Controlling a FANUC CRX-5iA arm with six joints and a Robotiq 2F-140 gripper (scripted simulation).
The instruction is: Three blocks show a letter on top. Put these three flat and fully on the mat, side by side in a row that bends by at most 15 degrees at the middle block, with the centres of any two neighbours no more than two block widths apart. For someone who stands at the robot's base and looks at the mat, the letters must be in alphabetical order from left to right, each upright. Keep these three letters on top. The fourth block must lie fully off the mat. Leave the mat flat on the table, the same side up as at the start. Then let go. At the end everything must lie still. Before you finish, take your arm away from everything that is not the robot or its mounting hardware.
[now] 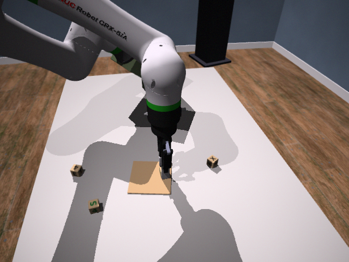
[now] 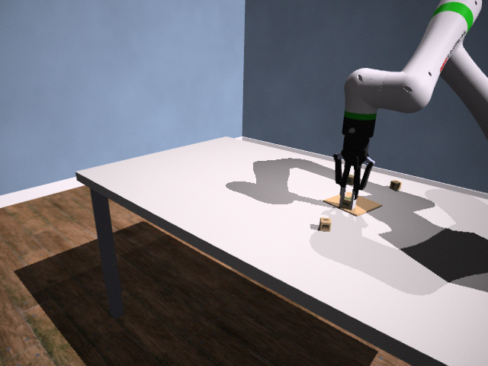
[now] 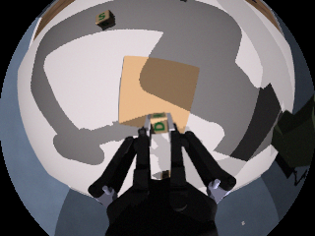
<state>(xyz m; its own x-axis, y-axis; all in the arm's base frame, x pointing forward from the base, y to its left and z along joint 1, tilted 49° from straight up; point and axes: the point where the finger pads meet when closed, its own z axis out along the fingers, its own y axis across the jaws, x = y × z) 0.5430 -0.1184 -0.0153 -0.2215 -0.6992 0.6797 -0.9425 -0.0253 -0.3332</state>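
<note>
Right now the mat is 1 cm behind my hand, 5 cm to the right of it and 4 cm below it.
</note>
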